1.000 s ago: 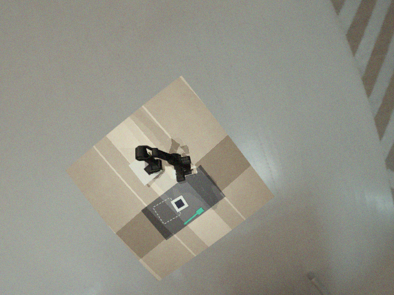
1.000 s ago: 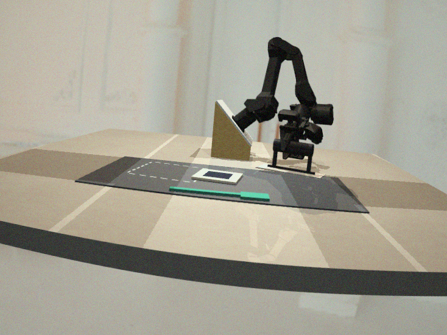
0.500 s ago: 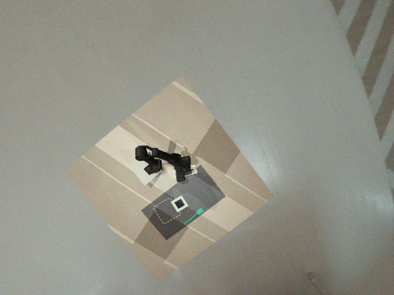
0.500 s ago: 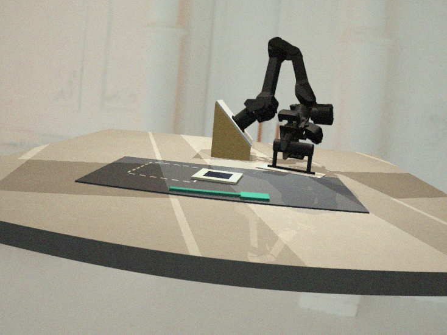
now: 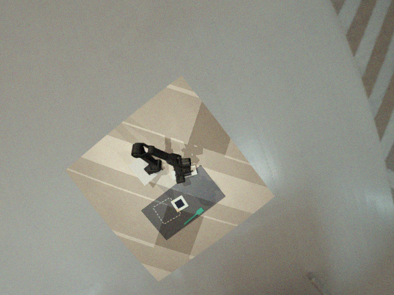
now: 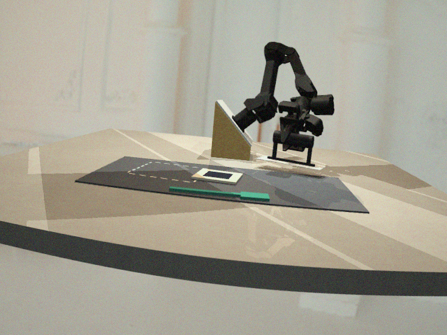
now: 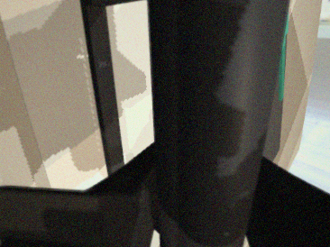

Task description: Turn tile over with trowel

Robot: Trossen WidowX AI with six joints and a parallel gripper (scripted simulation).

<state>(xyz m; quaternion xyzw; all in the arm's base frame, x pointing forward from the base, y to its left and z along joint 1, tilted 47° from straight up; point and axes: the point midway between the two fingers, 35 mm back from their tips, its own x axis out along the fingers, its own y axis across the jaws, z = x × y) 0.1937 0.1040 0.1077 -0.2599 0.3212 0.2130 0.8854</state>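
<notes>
Now: gripper tip 18 cm short of the grey mat, 16 cm to the left of it and 9 cm above it. From my gripper tip the other things lie so: pale tile: 16 cm ahead, 18 cm to the right, 7 cm below; then green flat tool: 32 cm ahead, 14 cm to the right, 7 cm below.
</notes>
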